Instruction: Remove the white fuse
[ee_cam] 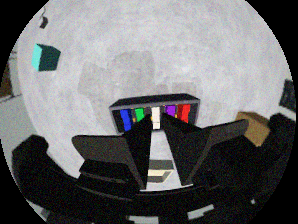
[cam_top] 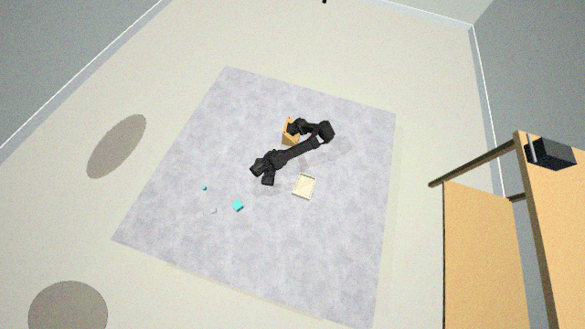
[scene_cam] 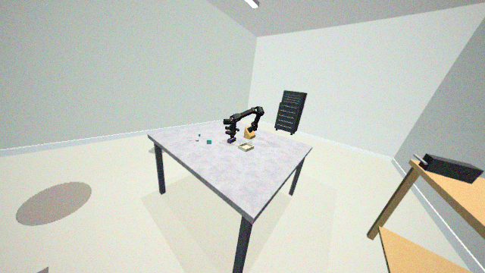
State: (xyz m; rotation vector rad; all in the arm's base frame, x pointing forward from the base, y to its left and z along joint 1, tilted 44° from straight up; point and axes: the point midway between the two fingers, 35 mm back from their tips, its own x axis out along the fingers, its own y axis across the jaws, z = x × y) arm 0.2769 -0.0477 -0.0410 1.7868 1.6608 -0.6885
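My gripper tip is now 10 mm above the white fuse. Round my gripper tip: cream tray: 30 mm ahead, 200 mm to the left, 30 mm below; then teal cube: 200 mm ahead, 130 mm to the right, 10 mm below; then small teal piece: 140 mm ahead, 340 mm to the right, 20 mm below.
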